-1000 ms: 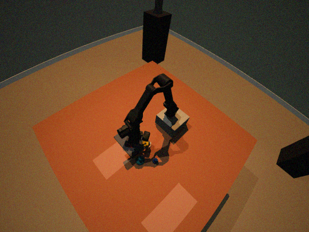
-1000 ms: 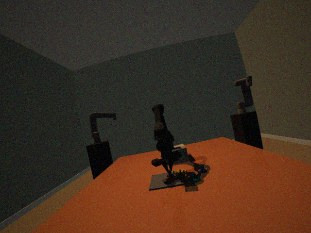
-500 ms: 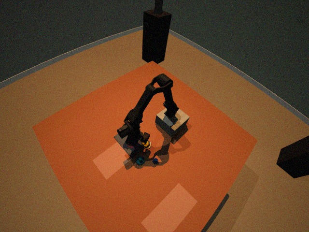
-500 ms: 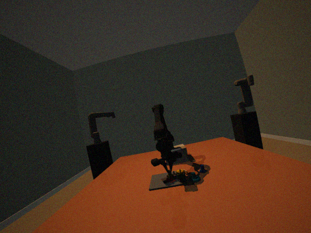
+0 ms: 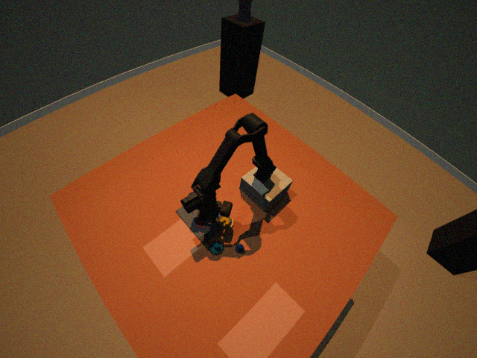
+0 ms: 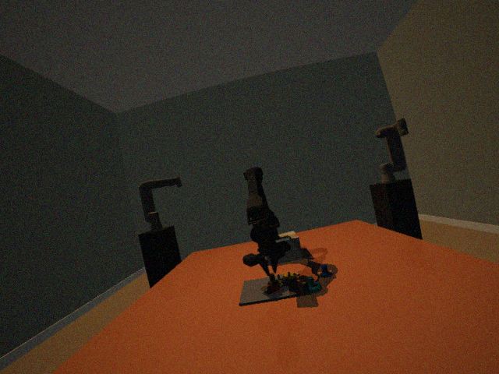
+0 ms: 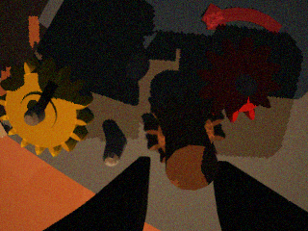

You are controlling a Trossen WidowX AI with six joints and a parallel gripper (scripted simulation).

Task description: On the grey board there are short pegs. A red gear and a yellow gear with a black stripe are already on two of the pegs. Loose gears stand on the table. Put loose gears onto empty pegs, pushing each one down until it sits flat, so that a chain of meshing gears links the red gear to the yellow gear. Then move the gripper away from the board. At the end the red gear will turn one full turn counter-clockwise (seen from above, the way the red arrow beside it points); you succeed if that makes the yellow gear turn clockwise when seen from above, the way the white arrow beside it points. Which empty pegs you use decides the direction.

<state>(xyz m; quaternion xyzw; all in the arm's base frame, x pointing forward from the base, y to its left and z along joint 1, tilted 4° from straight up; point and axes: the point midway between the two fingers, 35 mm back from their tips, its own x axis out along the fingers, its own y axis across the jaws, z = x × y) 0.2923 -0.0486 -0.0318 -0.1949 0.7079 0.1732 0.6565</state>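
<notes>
The orange-brown gear lies 2 cm below my gripper tip. The rest, counted from my gripper tip: red gear: 4 cm ahead, 1 cm to the right, 3 cm below; yellow gear: 3 cm behind, 7 cm to the left, 3 cm below; grey board: 2 cm ahead, 2 cm to the right, 4 cm below.
</notes>
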